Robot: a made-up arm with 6 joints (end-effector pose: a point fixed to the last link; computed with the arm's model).
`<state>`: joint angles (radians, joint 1 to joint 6).
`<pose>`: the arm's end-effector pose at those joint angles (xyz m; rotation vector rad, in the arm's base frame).
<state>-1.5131 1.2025 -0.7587 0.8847 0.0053 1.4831</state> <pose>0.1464 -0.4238 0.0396 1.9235 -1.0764 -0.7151</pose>
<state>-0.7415 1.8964 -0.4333 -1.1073 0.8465 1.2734</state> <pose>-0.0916 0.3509 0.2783 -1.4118 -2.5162 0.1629</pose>
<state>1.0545 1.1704 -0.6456 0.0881 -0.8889 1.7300</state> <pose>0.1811 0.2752 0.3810 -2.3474 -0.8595 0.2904</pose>
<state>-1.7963 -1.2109 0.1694 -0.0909 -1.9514 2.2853</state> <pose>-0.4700 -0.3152 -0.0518 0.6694 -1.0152 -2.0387</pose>
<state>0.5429 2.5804 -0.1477 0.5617 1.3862 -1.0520</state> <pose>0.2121 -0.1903 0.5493 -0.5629 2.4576 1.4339</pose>
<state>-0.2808 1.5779 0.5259 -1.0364 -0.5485 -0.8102</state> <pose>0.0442 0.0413 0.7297 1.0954 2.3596 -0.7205</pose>
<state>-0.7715 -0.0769 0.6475 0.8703 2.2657 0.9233</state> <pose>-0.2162 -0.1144 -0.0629 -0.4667 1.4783 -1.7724</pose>
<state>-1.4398 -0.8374 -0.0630 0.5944 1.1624 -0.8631</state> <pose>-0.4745 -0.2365 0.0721 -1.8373 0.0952 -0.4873</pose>
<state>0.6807 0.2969 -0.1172 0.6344 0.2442 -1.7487</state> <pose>-0.0455 0.3114 0.0279 1.5053 -1.1230 -0.6797</pose>
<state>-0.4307 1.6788 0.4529 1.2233 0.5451 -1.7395</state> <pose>0.2292 0.1059 0.0699 0.9349 -2.0359 -0.2418</pose>
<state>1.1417 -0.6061 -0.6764 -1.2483 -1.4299 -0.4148</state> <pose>-0.1240 0.2017 0.5993 -0.4182 2.8794 -1.0304</pose>
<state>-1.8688 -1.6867 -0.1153 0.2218 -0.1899 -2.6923</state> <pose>-0.5629 -0.1551 -0.0939 -0.7400 -1.4807 -0.9550</pose>
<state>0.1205 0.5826 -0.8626 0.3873 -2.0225 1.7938</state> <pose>-0.2158 0.0509 -0.1978 1.0548 1.2515 -1.0657</pose>
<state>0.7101 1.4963 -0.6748 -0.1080 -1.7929 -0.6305</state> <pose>0.2850 0.2288 0.3179 1.0738 1.2571 -2.5695</pose>
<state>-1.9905 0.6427 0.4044 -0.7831 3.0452 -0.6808</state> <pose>0.3782 -0.2040 0.1638 0.2735 -2.5060 -0.9933</pose>
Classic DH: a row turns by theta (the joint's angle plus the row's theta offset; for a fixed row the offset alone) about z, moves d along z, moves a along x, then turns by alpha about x. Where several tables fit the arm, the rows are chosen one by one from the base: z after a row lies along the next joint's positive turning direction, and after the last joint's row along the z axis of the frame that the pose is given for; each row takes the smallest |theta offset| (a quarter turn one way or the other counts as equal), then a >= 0, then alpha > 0; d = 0 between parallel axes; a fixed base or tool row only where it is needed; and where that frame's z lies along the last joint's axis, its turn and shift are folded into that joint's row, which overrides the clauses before.
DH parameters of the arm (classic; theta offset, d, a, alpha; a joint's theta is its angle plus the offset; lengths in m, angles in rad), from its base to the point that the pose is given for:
base (fixed): -1.5708 0.206 0.102 -1.5708
joint 1: -1.5708 -0.106 0.054 -1.5708
joint 2: 1.5708 0.031 0.029 -1.5708
joint 3: 0.021 0.0994 -0.087 -1.6392
joint 4: -0.0574 0.2051 0.0038 1.5017
joint 5: -1.3831 0.3288 -0.0519 -1.6486
joint 6: -0.0916 -0.1291 0.0248 -0.8642
tool (fixed): 2.7742 0.03 0 0

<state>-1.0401 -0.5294 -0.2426 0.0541 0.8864 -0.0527</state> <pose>-0.2370 -0.3188 -0.1102 -1.2814 0.2606 0.2611</pose>
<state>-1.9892 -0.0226 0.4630 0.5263 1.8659 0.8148</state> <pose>-0.1437 -0.4284 0.2325 -1.7823 0.1376 -1.8410</pose>
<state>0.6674 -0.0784 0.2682 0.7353 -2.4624 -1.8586</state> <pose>-0.2848 0.2923 0.2228 -2.6187 -0.1167 -0.8118</pose>
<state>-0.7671 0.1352 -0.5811 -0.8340 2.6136 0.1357</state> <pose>0.0465 -0.1127 -0.1901 -0.3777 -0.6671 -0.8486</pose>
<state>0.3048 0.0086 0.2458 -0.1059 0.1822 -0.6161</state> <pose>0.1647 0.1187 -0.0848 0.2528 -1.1266 0.0384</pose>
